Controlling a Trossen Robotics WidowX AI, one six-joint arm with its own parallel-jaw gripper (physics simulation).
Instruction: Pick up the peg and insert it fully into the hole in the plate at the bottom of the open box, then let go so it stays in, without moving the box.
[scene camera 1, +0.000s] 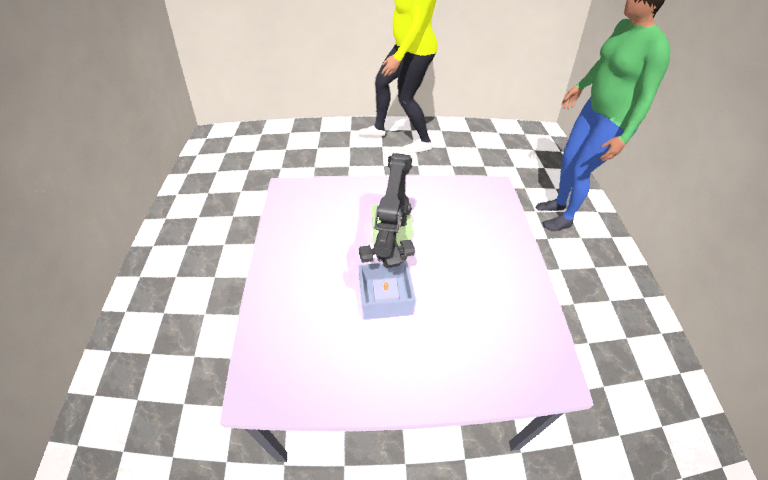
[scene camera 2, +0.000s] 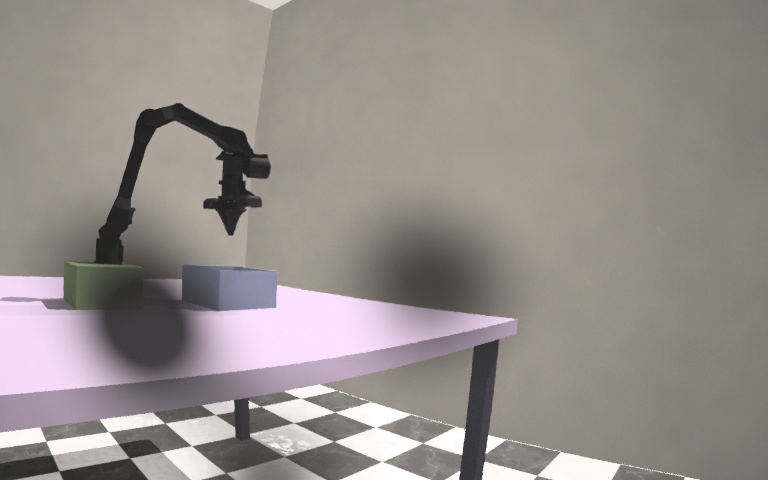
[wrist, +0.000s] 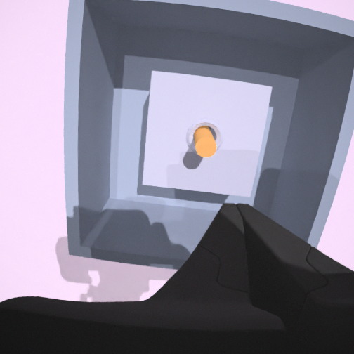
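Pixels of known places: gripper, between the fingertips: (scene camera 1: 386, 267) (scene camera 2: 230, 235); arm's base, origin of its link: (scene camera 2: 108, 263).
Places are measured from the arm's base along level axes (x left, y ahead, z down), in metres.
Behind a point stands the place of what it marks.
Observation:
An orange peg (scene camera 1: 386, 286) {x -0.053, y 0.337, z 0.019 m} (wrist: 204, 142) stands in the round hole of the pale plate (scene camera 1: 378, 293) {x -0.082, y 0.356, z 0.039 m} (wrist: 170, 100) at the bottom of the blue-grey open box (scene camera 1: 388, 309) {x -0.044, y 0.426, z 0.041 m} (scene camera 2: 247, 289) {x -0.150, y 0.337, z 0.045 m} (wrist: 73, 150). Its upper part sticks up above the plate and casts a shadow on it. How deep it sits cannot be told. The peg is hidden by the box walls in the scene camera 2 view. My gripper (scene camera 2: 230, 233) {x -0.057, y 0.331, z -0.087 m} (wrist: 233, 215) is shut and empty, fingertips together pointing down. It hangs above the box, apart from the peg.
The arm stands on a green block (scene camera 1: 408, 230) {x 0.038, y 0.055, z 0.001 m} (scene camera 2: 84, 283) {x -0.118, y -0.082, z 0.038 m} behind the box on the pink table (scene camera 1: 481, 339) {x 0.305, y 0.523, z 0.097 m} (scene camera 2: 339, 328) {x -0.442, y 0.394, z 0.097 m}. Two people stand on the floor beyond the table, one in yellow (scene camera 1: 416, 31) and one in green (scene camera 1: 632, 70). Dark blurred spots cover parts of the scene camera 2 view.

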